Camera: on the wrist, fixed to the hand. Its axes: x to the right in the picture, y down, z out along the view.
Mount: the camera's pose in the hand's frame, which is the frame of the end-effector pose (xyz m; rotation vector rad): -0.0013 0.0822 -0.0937 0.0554 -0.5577 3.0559
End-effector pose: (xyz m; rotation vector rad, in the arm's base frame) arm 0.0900 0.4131 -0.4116 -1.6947 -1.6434 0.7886
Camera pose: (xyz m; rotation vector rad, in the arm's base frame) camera 0.2143 0.4072 -0.4189 1.4401 -1.4516 -1.1369
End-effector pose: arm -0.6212 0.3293 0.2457 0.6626 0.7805 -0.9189
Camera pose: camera -0.5776 0.4400 0.2086 0.7220 -1.0706 1.6791
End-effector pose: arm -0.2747 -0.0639 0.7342 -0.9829 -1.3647 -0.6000
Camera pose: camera -0.1570 -0.1030 0.7215 -1.7870 0.8359 1.9895
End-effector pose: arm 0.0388 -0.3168 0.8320 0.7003 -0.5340 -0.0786
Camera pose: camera 0.0751 -0.1978 0.8237 -0.7503 -1.5721 2.6128
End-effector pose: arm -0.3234 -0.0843 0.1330 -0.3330 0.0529 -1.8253
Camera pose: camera -0.2698 -0.1189 0.0259 -0.2381 0.0431 1.2936
